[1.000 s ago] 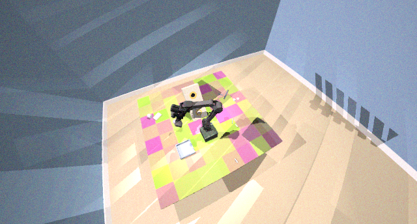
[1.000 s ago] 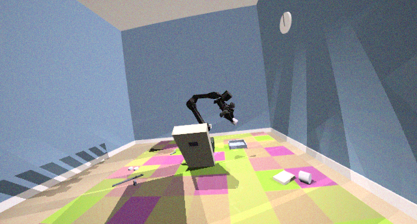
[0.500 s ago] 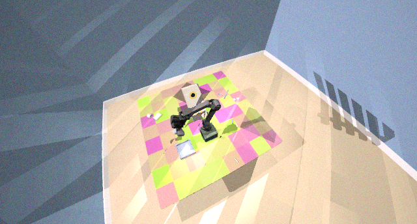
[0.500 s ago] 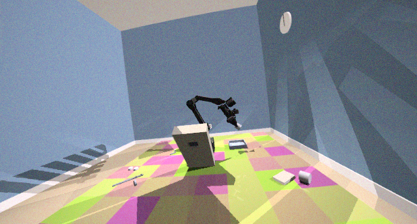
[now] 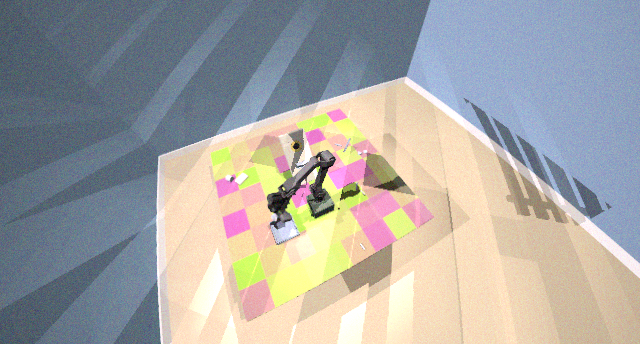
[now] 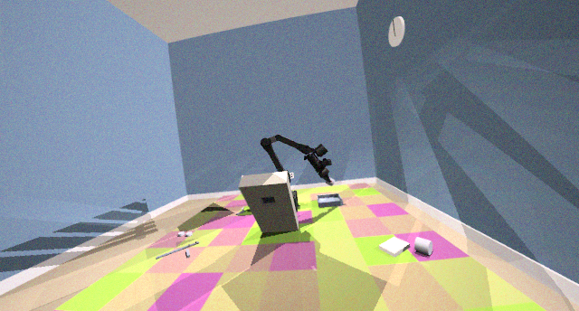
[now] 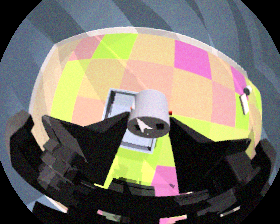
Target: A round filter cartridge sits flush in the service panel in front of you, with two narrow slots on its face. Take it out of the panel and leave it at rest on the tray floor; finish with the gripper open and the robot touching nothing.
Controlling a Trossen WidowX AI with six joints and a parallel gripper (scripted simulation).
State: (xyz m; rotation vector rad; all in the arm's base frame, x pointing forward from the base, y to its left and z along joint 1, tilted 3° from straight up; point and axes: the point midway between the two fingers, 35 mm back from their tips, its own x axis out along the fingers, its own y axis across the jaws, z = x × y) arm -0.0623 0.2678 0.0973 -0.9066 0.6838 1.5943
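Right now my gripper tip is 4 cm past the grey tray, 2 cm to the left of it and 14 cm above it. Round my gripper tip: service panel 39 cm ahead, 24 cm to the right; round cartridge right at my gripper tip; beige block 45 cm ahead, 22 cm to the left, 14 cm below.
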